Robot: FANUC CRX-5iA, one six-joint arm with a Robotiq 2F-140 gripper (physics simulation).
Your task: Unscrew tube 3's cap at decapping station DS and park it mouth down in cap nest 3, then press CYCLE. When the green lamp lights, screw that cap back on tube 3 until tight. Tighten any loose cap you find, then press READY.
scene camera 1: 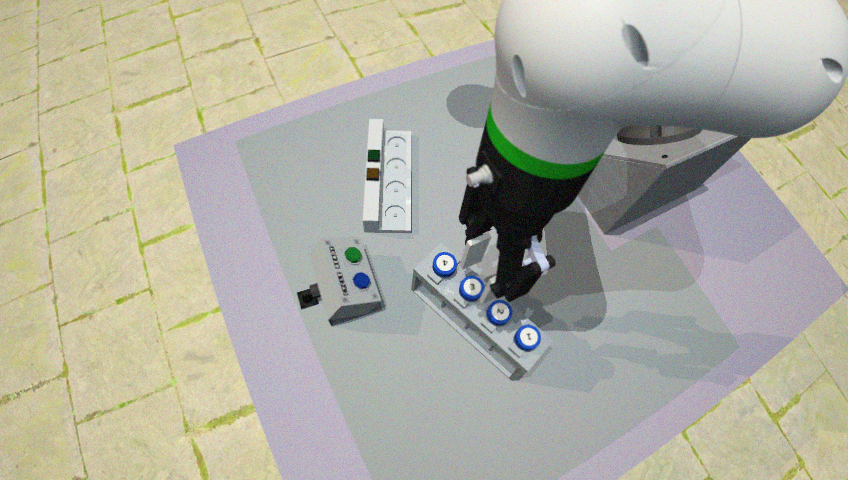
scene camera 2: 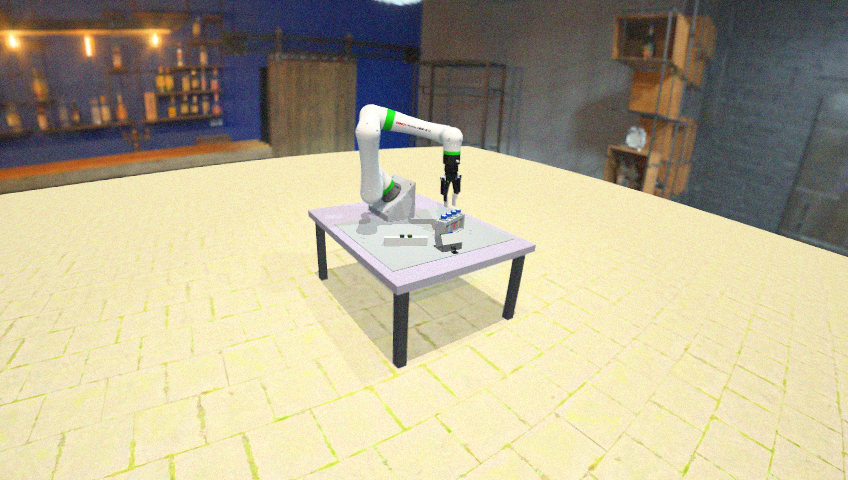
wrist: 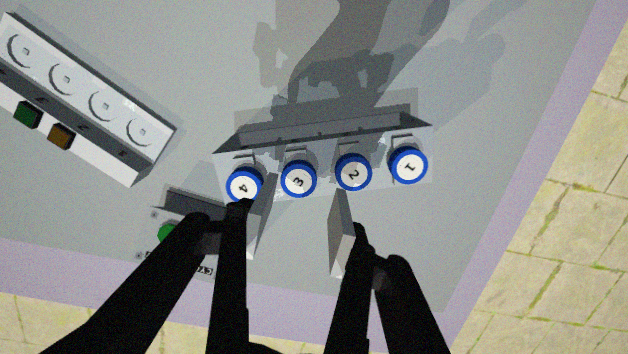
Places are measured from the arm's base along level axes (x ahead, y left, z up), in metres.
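Where they show: gripper, fingertip midpoint: point(scene camera 1: 480, 280) point(scene camera 2: 450, 206) point(wrist: 303, 197); arm's base, origin of the base link: point(scene camera 1: 658, 133) point(scene camera 2: 391, 193).
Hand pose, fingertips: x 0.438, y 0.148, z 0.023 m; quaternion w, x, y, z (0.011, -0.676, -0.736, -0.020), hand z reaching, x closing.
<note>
Things, the pixels of their centre, and the offset from my fingertips. "spot": a spot on its surface instead.
- rack, body centre: point(wrist: 322, 155) point(scene camera 1: 477, 312) point(scene camera 2: 450, 224) dx -0.009, dy +0.019, dz -0.107 m
- cap 3, body centre: point(wrist: 298, 178) point(scene camera 1: 471, 288) dx +0.002, dy -0.005, dz -0.044 m
- cap 2, body centre: point(wrist: 353, 171) point(scene camera 1: 499, 312) dx -0.020, dy +0.042, dz -0.044 m
- cap 1, body centre: point(wrist: 407, 165) point(scene camera 1: 527, 337) dx -0.043, dy +0.089, dz -0.044 m
- cap nest strip, surface spot: point(scene camera 1: 406, 178) spot: dx +0.000, dy -0.270, dz -0.148 m
- button box, body centre: point(wrist: 191, 243) point(scene camera 1: 344, 277) point(scene camera 2: 448, 239) dx +0.165, dy -0.109, dz -0.117 m
- green button, body centre: point(wrist: 169, 234) point(scene camera 1: 352, 255) dx +0.143, dy -0.131, dz -0.095 m
- blue button, body centre: point(scene camera 1: 360, 281) dx +0.143, dy -0.086, dz -0.095 m
- amber lamp, body centre: point(wrist: 58, 137) point(scene camera 1: 372, 172) dx +0.063, dy -0.275, dz -0.105 m
- small black block, surface spot: point(scene camera 1: 307, 297) spot: dx +0.232, dy -0.107, dz -0.146 m
My gripper point(scene camera 1: 489, 270) point(scene camera 2: 451, 203) point(wrist: 303, 197) points down, open and empty, above the rack point(scene camera 1: 425, 265) point(scene camera 2: 441, 228) at station DS. In the wrist view its pads show below cap 3 point(scene camera 1: 471, 288) point(wrist: 298, 179), one towards each side. Cap 3 sits on its tube, as do blue-rimmed cap 4 point(scene camera 1: 444, 264) point(wrist: 243, 185), cap 2 point(scene camera 1: 499, 312) point(wrist: 353, 172) and cap 1 point(scene camera 1: 527, 337) point(wrist: 408, 165). Their tightness cannot be told. The cap nest strip point(scene camera 1: 406, 178) holds no caps. Its green lamp point(scene camera 1: 373, 155) point(wrist: 27, 114) looks dark.
The button box point(scene camera 1: 364, 304) stands left of the rack in scene camera 1, with a green button point(scene camera 1: 353, 254) point(wrist: 166, 232) and a blue button point(scene camera 1: 361, 280). An amber lamp point(scene camera 1: 372, 173) point(wrist: 61, 136) is beside the green lamp. A small black block point(scene camera 1: 307, 297) lies by the box.
</note>
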